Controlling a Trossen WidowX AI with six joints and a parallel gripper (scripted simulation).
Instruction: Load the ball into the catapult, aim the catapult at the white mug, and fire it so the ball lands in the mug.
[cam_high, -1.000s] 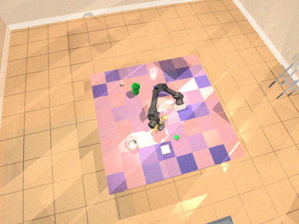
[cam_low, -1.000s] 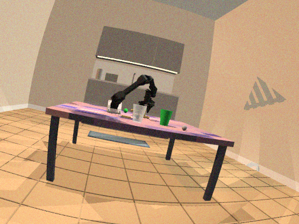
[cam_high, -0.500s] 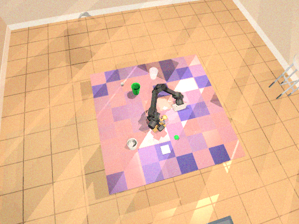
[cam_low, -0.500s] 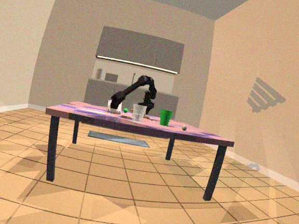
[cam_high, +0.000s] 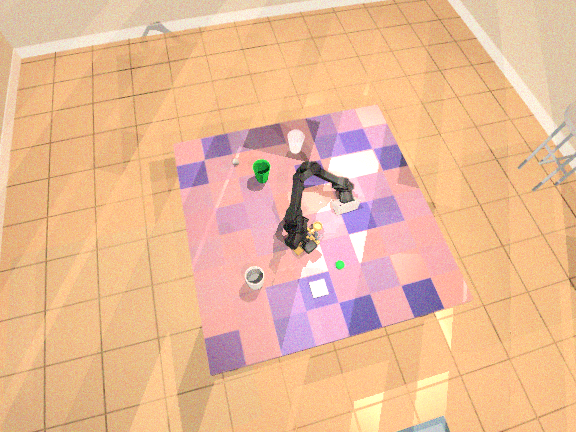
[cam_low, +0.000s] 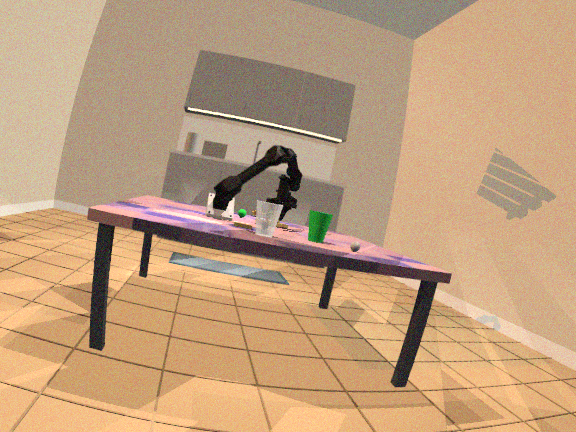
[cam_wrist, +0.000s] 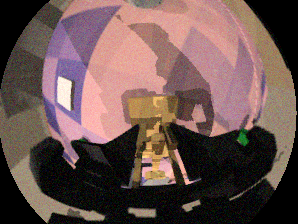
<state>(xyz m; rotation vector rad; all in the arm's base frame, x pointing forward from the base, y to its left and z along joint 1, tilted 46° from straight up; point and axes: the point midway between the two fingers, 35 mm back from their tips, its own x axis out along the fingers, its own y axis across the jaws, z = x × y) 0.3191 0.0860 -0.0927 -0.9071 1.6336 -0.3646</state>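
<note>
My gripper tip is 13 cm past the small dark ball, 30 cm to the left of it and 2 cm above it. The rest, counted from my gripper tip: wooden catapult: 7 cm behind, 2 cm to the right, 2 cm above; green ball: 15 cm behind, 17 cm to the left, 1 cm below; white square tile: 1 cm behind, 24 cm to the left, 3 cm below.
</note>
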